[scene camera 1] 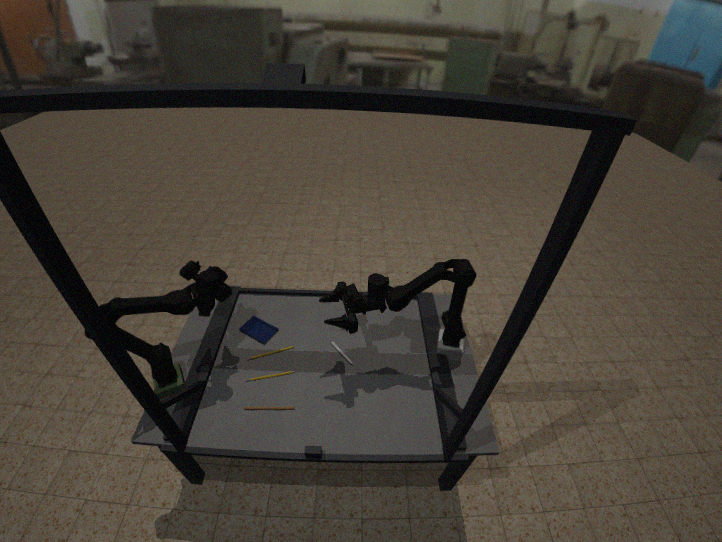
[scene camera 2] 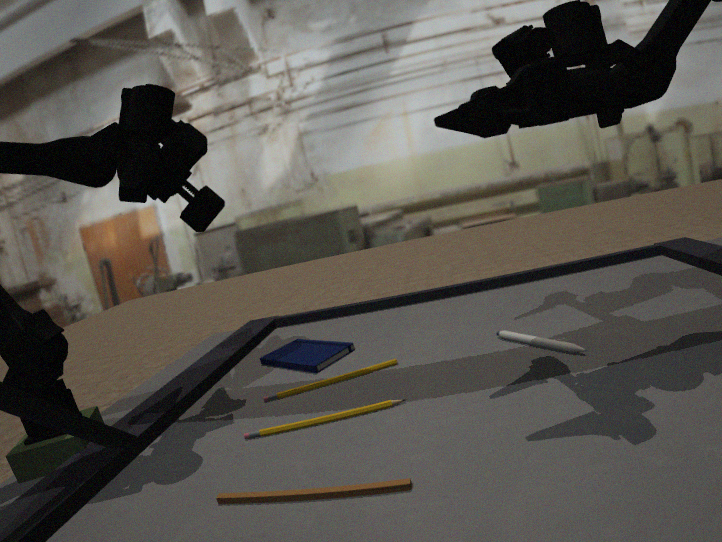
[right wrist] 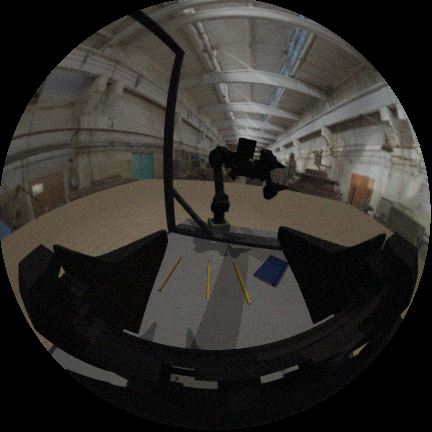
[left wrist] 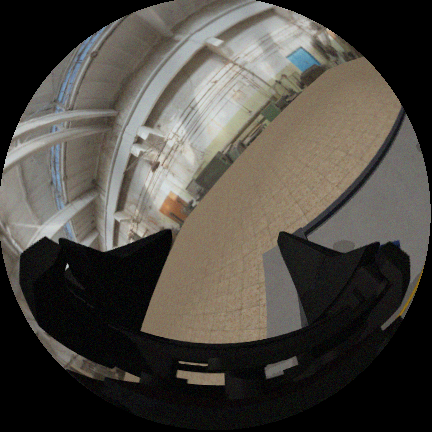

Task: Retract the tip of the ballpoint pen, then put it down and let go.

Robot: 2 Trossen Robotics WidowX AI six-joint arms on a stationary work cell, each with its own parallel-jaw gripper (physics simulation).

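Where they show: left gripper, between the fingertips: point(scene camera 1: 207, 268) point(scene camera 2: 183, 186) point(right wrist: 286, 176) point(left wrist: 226, 236); right gripper, between the fingertips: point(scene camera 1: 321, 311) point(scene camera 2: 446, 117) point(right wrist: 223, 234); left arm's base, origin of its link: point(scene camera 1: 167, 378) point(right wrist: 218, 220); right arm's base, origin of its link: point(scene camera 1: 451, 340).
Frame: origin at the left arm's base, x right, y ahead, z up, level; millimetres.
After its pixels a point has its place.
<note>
The white ballpoint pen point(scene camera 1: 342, 353) {x 179, y 631, z -31 mm} point(scene camera 2: 540, 341) {x 179, y 627, z -31 mm} lies on the grey table point(scene camera 1: 361, 428) {x 478, y 539, z -40 mm}, right of the pencils in scene camera 1. Its tapered end points right in scene camera 2, and its other end is dark blue. Whether the writing tip is out is too small to tell. My right gripper point(scene camera 1: 324, 310) {x 182, y 547, z 257 mm} point(right wrist: 223, 234) {x 182, y 547, z 257 mm} is open and empty, high above the table near the pen. My left gripper point(left wrist: 226, 236) {x -178, y 260, z 285 mm} point(right wrist: 286, 176) {x -178, y 260, z 285 mm} is open and empty, raised near the table's left edge, far from the pen. The pen does not show in either wrist view.
A blue notebook point(scene camera 1: 258, 329) {x -93, y 378, z -28 mm} point(scene camera 2: 306, 354) {x -77, y 378, z -28 mm} point(right wrist: 271, 270) {x -82, y 390, z -28 mm} lies at the back left. Two yellow pencils point(scene camera 1: 270, 352) {x 39, y 382, z -32 mm} point(scene camera 1: 270, 376) {x 142, y 344, z -35 mm} and an orange stick point(scene camera 1: 269, 408) {x 263, y 295, z -34 mm} point(scene camera 2: 314, 492) {x 267, y 300, z -33 mm} lie in front of it. Dark frame posts stand at the table's sides.
</note>
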